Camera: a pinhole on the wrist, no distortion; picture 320 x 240 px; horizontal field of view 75.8 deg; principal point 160.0 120.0 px. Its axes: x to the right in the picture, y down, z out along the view. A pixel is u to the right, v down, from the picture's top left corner.
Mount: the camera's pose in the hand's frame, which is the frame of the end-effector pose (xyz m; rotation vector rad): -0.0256 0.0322 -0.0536 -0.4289 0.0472 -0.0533
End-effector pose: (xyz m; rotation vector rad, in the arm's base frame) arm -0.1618 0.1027 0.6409 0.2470 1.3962 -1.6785
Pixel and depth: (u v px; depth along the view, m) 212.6 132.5 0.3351
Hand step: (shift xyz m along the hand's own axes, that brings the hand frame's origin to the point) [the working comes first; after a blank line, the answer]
In the camera's frame: 0.0858 0.0204 0.3351

0.0799 0.1842 0.2393
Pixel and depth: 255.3 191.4 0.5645
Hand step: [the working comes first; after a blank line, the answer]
In the camera's frame: 0.2617 0.1961 0.5645

0.2758 0.4280 0.3684
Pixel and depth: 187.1 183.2 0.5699
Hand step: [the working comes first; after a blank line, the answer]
In the camera's frame: 0.0751 0.1752 0.5699

0.0891 0.4228 0.3885
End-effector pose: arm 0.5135 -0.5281 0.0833 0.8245 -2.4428 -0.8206
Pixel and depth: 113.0 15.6 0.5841
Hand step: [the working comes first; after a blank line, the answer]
In the camera's frame: -0.1336 -0.2967 0.5841

-0.1379 0.0130 0.6052
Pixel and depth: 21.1 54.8 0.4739
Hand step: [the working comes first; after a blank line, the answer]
In the camera's frame: -0.3203 -0.1503 0.4739

-0.3243 0.1117 0.4506
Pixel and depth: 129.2 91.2 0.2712
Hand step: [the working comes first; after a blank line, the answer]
In the camera's frame: -0.0406 -0.0380 0.2712

-0.0523 0.1125 0.2100
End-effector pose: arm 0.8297 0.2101 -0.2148 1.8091 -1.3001 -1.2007
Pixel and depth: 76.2 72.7 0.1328
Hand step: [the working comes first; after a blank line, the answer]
In the camera's frame: -0.0541 -0.0306 0.1328

-0.0733 0.0628 0.0816
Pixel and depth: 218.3 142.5 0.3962
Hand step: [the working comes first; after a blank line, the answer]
In the camera's frame: 0.1124 0.0434 0.3962

0.1109 0.2288 0.2843
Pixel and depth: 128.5 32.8 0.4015
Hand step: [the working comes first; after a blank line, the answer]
In the camera's frame: -0.0615 -0.1703 0.4015

-0.0712 0.0476 0.3842
